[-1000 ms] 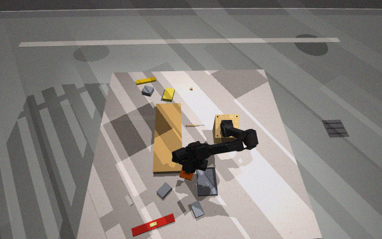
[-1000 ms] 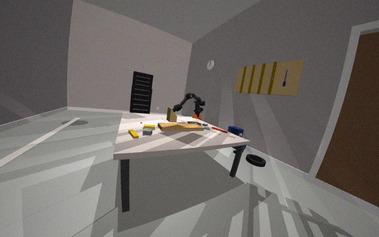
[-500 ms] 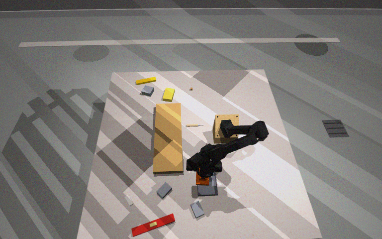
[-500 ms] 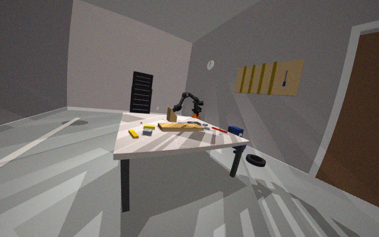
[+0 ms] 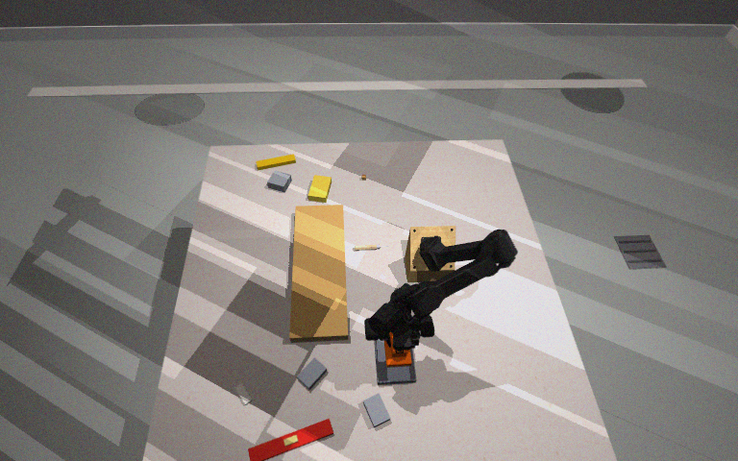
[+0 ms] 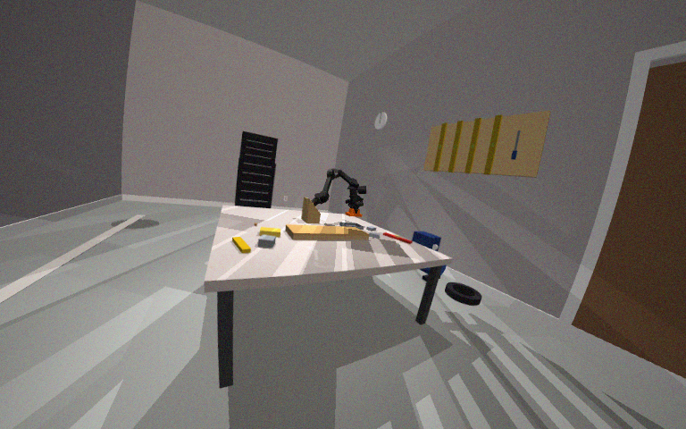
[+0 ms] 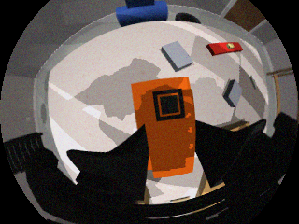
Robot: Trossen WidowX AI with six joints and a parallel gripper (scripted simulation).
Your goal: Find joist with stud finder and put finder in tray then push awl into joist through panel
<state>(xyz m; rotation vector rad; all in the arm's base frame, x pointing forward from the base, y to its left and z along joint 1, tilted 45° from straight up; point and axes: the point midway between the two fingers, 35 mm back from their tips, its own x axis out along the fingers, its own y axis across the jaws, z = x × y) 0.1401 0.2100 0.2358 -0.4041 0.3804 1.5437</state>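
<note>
Now: gripper tip 10 mm to the left of the grey tray and 110 mm above it. From my gripper tip the other things lie so: green square: 20 mm to the left, 30 mm above; then red level: 300 mm ahead, 220 mm to the left, 110 mm below; then stud finder: 10 mm to the left, 20 mm above.
</note>
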